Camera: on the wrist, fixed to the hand. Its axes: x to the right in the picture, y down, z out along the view.
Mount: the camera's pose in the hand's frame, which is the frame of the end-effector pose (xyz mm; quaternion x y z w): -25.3 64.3 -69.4 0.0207 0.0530 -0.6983 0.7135
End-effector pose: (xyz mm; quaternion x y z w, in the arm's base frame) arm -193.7 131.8 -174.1 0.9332 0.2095 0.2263 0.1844
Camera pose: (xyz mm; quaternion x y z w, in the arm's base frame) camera -229.1 82.8 -97.0 0.5114 0.8156 0.0778 0.2592
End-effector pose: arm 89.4 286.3 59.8 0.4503 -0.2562 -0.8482 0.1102
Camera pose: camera 157.9 219.3 79.9 -0.5474 -0.1199 0.6530 0.5094
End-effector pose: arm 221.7 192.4 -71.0 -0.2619 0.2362 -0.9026 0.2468
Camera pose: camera 220.2 178.1 -167.9 0.2989 0.0200 0.8351 0.4613
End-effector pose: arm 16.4 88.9 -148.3 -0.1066 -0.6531 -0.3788 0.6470
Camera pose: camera 113.5 98.3 -157.4 0.4135 -0.5140 -0.7142 0.2339
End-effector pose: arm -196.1 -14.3 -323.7 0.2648 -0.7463 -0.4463 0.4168
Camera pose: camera -125.1 3.9 -258.8 0.7424 -0.3347 -0.5800 0.0198
